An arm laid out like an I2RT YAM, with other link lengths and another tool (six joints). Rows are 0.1 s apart.
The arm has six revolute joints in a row. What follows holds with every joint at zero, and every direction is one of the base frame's.
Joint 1 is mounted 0.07 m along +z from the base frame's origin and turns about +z.
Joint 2 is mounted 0.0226 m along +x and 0.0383 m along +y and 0.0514 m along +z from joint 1 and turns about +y.
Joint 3 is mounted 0.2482 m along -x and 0.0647 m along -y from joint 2 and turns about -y.
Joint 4 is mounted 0.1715 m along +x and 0.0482 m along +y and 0.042 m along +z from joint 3 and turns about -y.
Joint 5 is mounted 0.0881 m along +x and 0.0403 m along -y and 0.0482 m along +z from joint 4 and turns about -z.
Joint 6 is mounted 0.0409 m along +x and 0.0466 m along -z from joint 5 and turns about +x.
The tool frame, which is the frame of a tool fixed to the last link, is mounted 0.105 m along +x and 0.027 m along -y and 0.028 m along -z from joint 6; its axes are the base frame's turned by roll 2.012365, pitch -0.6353 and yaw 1.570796 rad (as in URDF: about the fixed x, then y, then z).
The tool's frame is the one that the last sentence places.
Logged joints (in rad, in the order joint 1, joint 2, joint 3, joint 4, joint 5, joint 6), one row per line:
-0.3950, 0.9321, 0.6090, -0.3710, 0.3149, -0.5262
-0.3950, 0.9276, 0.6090, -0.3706, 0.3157, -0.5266
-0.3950, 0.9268, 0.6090, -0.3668, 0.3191, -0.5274
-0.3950, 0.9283, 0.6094, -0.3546, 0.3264, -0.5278
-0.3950, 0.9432, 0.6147, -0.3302, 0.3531, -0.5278
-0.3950, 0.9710, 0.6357, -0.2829, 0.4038, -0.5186
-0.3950, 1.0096, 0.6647, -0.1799, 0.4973, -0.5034
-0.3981, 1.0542, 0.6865, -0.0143, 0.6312, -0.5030
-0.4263, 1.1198, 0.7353, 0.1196, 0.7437, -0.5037
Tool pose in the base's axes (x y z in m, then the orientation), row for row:
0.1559, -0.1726, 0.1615, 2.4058, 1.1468, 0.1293
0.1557, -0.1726, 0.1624, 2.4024, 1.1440, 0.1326
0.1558, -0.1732, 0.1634, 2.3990, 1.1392, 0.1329
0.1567, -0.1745, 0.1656, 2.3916, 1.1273, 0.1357
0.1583, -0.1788, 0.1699, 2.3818, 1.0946, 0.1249
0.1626, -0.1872, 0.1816, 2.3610, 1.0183, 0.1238
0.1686, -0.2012, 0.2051, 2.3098, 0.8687, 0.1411
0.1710, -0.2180, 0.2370, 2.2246, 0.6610, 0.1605
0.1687, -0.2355, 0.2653, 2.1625, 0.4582, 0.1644
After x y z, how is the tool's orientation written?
As a rotation vector, in radians.
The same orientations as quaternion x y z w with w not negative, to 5 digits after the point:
0.87650, 0.41781, 0.04711, 0.23445
0.87617, 0.41722, 0.04836, 0.23645
0.87607, 0.41601, 0.04853, 0.23893
0.87593, 0.41288, 0.04970, 0.24457
0.87741, 0.40323, 0.04601, 0.25579
0.88051, 0.37977, 0.04617, 0.27990
0.88255, 0.33192, 0.05391, 0.32868
0.87793, 0.26086, 0.06334, 0.39646
0.87310, 0.18500, 0.06638, 0.44618

